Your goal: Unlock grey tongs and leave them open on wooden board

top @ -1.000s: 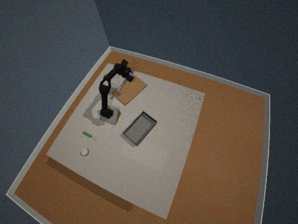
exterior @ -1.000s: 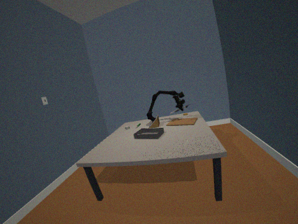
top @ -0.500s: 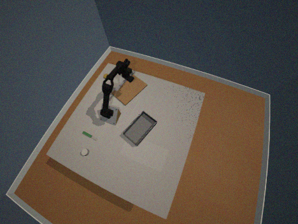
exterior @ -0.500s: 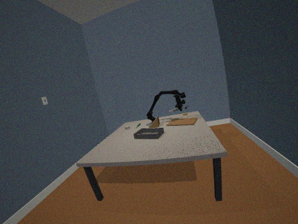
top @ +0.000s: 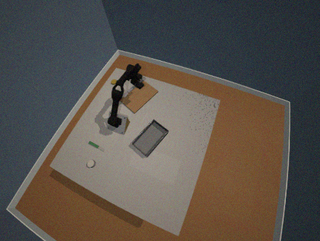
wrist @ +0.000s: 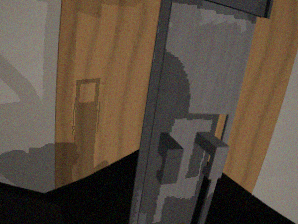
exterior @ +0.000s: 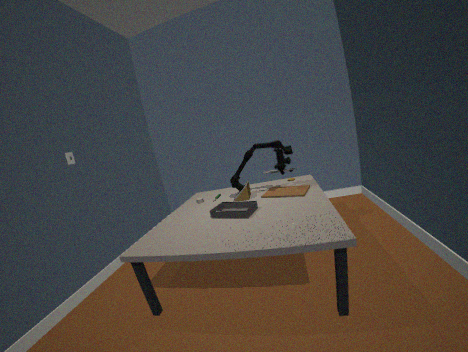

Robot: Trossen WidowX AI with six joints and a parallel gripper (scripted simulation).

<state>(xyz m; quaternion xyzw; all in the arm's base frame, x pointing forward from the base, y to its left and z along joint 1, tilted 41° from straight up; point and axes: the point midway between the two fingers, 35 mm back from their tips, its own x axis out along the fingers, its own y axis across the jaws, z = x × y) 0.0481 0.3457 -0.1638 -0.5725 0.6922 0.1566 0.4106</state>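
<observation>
The wooden board is 15 cm below my gripper tip. The rest, counted from my gripper tip: roasting tin: 41 cm to the right, 29 cm ahead, 13 cm below; yellow disc: 37 cm behind, 15 cm below, 9 cm to the left; yellow slider: 4 cm above, 1 cm to the right.
</observation>
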